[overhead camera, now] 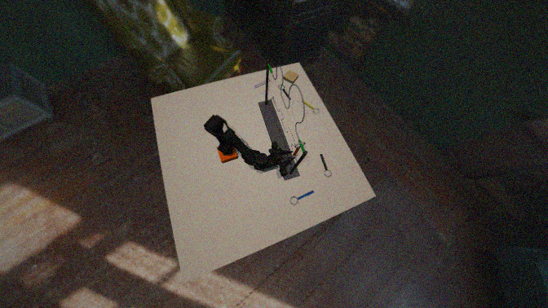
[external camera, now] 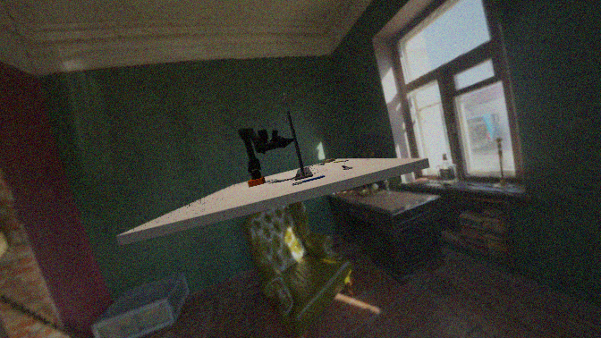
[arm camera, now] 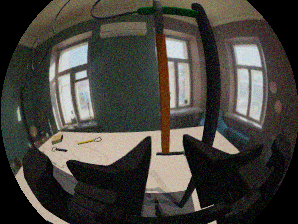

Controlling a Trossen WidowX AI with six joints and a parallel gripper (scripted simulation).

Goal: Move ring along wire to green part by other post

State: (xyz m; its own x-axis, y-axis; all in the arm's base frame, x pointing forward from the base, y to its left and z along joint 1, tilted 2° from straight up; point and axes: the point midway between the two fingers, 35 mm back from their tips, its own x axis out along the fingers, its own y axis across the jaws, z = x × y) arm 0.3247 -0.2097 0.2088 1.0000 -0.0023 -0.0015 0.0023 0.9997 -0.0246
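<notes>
My gripper tip is 10 mm short of the ring with orange handle and 80 mm below it. Also, from my gripper tip: yellow-handled ring (360 mm ahead, 410 mm to the left, 240 mm below); blue-handled ring (10 mm ahead, 220 mm to the right, 240 mm below); black-handled ring (260 mm ahead, 90 mm to the right, 240 mm below).
</notes>
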